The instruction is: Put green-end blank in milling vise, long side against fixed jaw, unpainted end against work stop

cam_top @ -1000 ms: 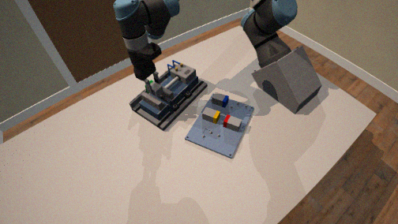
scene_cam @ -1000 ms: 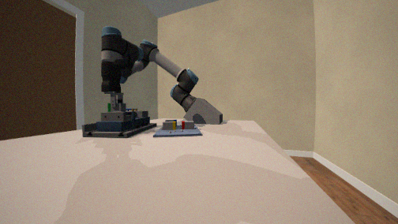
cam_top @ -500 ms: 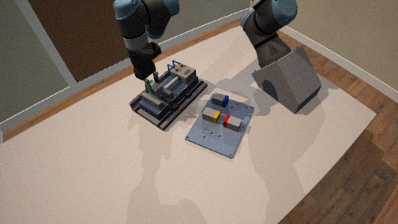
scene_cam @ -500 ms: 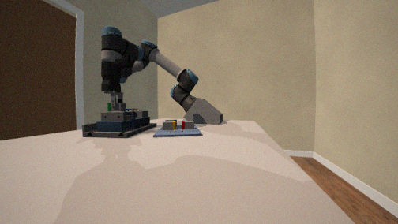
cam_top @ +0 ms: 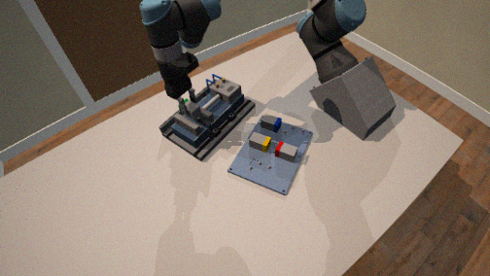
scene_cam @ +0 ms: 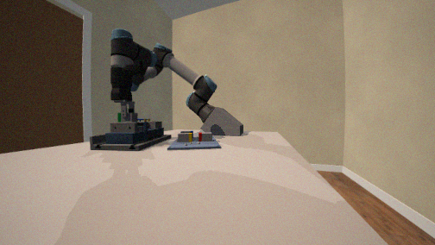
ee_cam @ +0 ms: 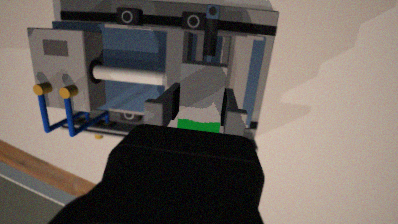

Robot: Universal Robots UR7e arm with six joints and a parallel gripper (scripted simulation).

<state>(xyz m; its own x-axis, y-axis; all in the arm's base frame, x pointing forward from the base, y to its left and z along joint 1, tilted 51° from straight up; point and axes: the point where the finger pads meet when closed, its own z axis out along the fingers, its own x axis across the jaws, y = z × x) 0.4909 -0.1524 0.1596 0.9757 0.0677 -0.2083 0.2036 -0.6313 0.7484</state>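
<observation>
My hand is 2 cm above the green-end blank. The rest, counted from my hand: fixed jaw: 3 cm ahead, 1 cm to the left, 6 cm below; yellow-ended blank: 12 cm behind, 20 cm to the left, 11 cm below; dark work stop rod: 1 cm behind, 5 cm to the left, 5 cm below.
</observation>
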